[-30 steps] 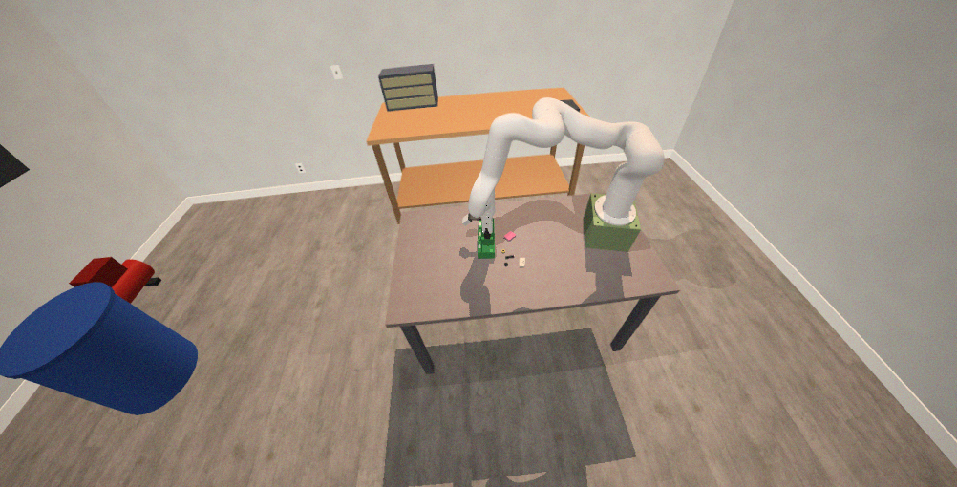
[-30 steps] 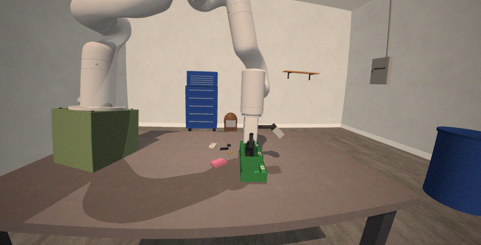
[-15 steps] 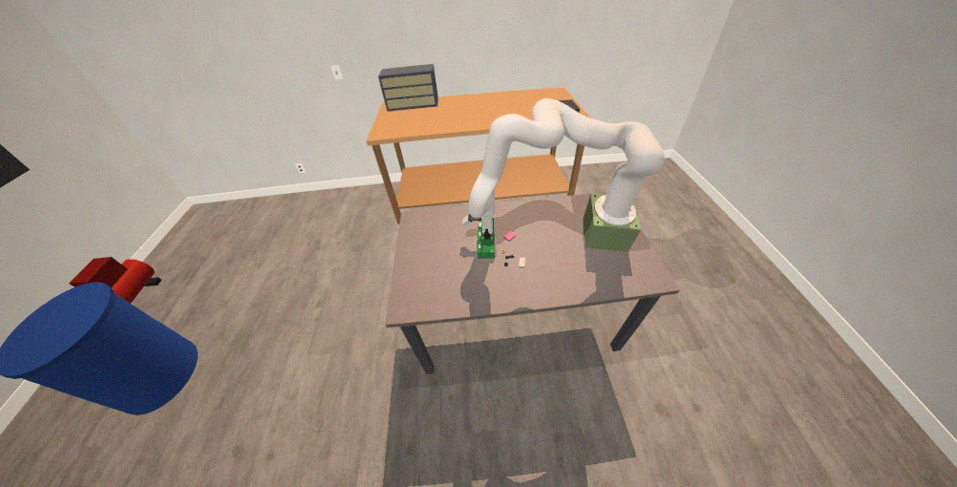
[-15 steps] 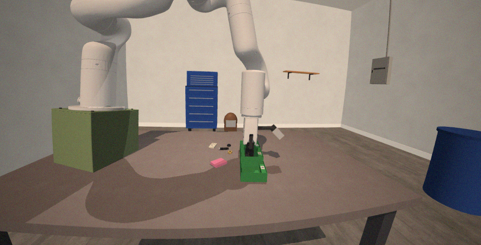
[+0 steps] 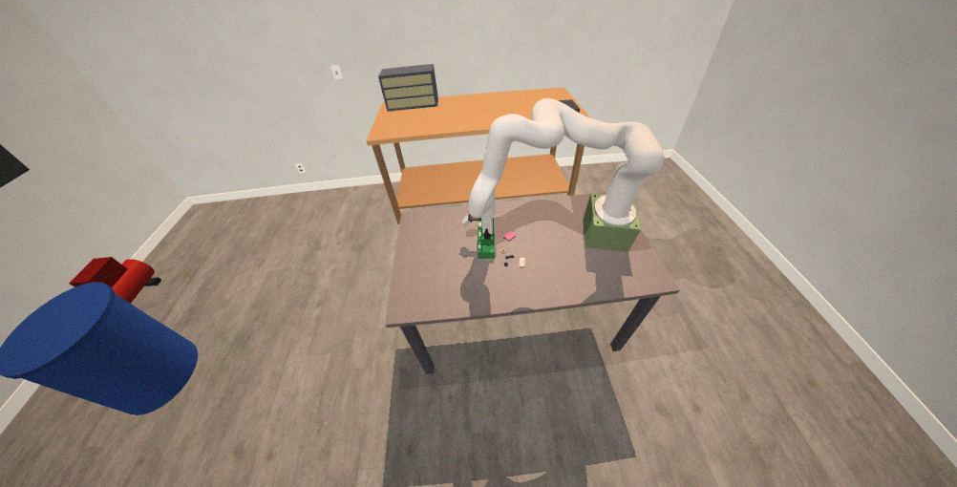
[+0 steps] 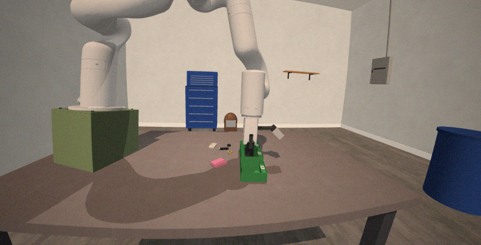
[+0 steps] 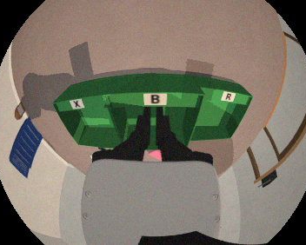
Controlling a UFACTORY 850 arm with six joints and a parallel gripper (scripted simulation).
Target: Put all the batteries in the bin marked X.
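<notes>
Right now my hand is 1 cm short of the green bin and 1 cm above it. Also, from my hand: pink block (12 cm behind, 3 cm below); yellow ring (10 cm to the left, 6 cm behind, 3 cm below); black cylinder (14 cm to the left, 9 cm behind, 3 cm below).
</notes>
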